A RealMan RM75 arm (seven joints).
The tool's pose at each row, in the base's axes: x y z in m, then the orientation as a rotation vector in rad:
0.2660 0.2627 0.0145 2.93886 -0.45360 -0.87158
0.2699 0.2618 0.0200 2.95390 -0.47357 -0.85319
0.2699 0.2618 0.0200 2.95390 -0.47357 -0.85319
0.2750 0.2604 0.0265 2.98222 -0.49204 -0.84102
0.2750 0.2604 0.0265 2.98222 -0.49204 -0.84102
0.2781 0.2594 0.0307 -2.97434 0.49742 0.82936
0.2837 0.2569 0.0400 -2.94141 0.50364 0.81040
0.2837 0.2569 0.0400 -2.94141 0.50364 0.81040
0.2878 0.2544 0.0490 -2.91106 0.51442 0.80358
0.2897 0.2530 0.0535 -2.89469 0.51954 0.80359
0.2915 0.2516 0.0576 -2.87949 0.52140 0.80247
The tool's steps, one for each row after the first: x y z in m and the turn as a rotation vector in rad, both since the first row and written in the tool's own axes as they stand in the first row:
0.0005 0.0005 -0.0068 0.01691 0.01190 0.00764
0.0005 0.0005 -0.0068 0.01691 0.01190 0.00764
0.0015 0.0013 -0.0150 0.04645 0.02015 0.00890
0.0015 0.0013 -0.0150 0.04645 0.02015 0.00890
0.0021 0.0019 -0.0203 0.06583 0.02313 0.00796
0.0024 0.0040 -0.0312 0.10240 0.02379 0.00536
0.0024 0.0040 -0.0312 0.10240 0.02379 0.00536
0.0016 0.0064 -0.0411 0.13251 0.01835 0.00708
0.0012 0.0078 -0.0460 0.14742 0.01325 0.00784
0.0009 0.0091 -0.0505 0.16161 0.00911 0.00658

